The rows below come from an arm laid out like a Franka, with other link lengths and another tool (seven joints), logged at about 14 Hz.
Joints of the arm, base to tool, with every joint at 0 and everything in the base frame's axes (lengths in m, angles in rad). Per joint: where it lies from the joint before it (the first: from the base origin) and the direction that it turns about. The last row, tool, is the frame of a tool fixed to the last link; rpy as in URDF.
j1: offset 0 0 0.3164 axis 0 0 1
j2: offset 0 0 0 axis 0 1 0
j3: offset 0 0 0.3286 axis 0 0 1
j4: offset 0.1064 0 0 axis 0 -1 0
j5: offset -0.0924 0 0.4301 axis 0 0 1
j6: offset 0 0 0 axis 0 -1 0
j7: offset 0.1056 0 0 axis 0 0 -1
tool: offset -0.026 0.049 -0.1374 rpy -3.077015 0 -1.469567
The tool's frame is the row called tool.
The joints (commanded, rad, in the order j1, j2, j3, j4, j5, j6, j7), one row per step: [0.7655 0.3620 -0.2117 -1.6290 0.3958 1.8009 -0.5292]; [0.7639 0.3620 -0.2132 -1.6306 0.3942 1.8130 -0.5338]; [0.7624 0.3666 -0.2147 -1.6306 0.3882 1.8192 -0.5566]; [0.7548 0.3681 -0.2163 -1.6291 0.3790 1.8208 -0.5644]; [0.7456 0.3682 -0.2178 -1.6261 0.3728 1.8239 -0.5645]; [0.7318 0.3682 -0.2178 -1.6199 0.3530 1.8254 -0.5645]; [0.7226 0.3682 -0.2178 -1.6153 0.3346 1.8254 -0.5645]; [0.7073 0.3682 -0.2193 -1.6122 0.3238 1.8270 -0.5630]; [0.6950 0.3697 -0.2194 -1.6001 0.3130 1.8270 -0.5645]
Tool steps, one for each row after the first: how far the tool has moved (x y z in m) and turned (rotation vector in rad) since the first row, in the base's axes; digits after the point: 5 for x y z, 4 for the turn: [0.00270 -0.00165 -0.00050 0.0034 -0.0113 -0.0016]; [0.00497 -0.00460 -0.00398 0.0039 -0.0206 0.0178]; [0.00958 -0.01056 -0.00480 -0.0014 -0.0281 0.0195]; [0.01513 -0.01643 -0.00367 -0.0043 -0.0365 0.0110]; [0.02268 -0.02522 -0.00176 -0.0167 -0.0518 0.0054]; [0.02774 -0.03169 -0.00055 -0.0294 -0.0636 0.0040]; [0.03544 -0.04172 0.00047 -0.0373 -0.0723 -0.0099]; [0.04266 -0.04843 0.00462 -0.0413 -0.0863 -0.0158]
